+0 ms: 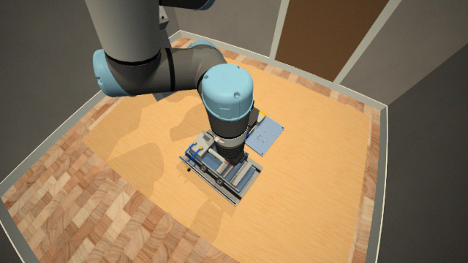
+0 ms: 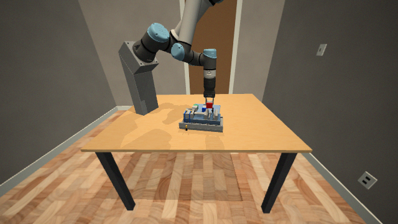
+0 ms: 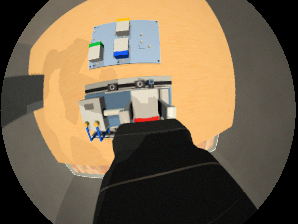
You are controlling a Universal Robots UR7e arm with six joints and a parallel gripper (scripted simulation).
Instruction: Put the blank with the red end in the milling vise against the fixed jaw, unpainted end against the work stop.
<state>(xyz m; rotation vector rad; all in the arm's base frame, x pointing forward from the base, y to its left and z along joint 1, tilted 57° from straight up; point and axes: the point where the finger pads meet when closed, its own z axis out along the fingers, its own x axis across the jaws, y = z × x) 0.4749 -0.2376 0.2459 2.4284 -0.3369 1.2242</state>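
Right now my hand is 90 mm above the fixed jaw, 50 mm to the left of it and 30 mm short of it. From my hand the other things lie so: milling vise 120 mm below, 50 mm behind; then red-ended blank 20 mm below; then work stop 70 mm below, 30 mm ahead, 10 mm to the left.
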